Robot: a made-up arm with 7 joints. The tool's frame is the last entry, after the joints.
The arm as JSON. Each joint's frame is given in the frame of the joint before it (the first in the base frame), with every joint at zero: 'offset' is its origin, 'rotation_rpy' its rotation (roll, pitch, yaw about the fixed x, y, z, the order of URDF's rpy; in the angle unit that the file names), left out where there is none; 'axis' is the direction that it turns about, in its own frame. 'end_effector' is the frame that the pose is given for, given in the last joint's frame.
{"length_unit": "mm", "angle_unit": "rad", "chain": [
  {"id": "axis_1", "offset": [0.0, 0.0, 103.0], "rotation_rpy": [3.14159, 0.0, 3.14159], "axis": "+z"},
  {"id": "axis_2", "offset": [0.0, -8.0, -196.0], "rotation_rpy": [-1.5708, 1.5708, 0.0], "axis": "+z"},
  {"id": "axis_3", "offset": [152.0, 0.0, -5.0], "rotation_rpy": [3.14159, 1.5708, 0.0], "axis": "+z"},
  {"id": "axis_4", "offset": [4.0, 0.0, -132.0], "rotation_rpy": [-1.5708, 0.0, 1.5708], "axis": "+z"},
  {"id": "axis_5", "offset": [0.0, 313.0, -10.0], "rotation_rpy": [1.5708, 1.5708, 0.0], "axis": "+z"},
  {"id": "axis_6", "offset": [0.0, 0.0, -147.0], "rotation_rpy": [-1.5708, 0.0, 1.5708], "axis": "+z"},
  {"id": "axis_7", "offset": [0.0, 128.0, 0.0], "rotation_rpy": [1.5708, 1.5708, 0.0], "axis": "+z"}
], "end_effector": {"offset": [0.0, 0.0, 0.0], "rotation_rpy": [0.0, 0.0, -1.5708]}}
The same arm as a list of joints. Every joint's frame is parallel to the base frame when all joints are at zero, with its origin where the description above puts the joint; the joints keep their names.
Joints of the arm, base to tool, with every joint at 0 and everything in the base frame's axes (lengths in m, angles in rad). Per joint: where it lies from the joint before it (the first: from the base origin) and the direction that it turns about. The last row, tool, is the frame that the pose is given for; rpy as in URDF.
axis_1: origin 0 0 0.103 axis 0 0 -1
axis_2: origin 0 -0.008 0.196 axis 0 1 0
axis_3: origin 0 -0.005 0.152 axis 0 0 -1
axis_4: origin 0 -0.004 0.132 axis 0 1 0
axis_5: origin 0 -0.01 0.313 axis 0 0 -1
axis_6: origin 0 0 0.147 axis 0 1 0
axis_7: origin 0 0 0.128 axis 0 0 -1
tool: origin 0 0 0 rpy -3.1416 0 0

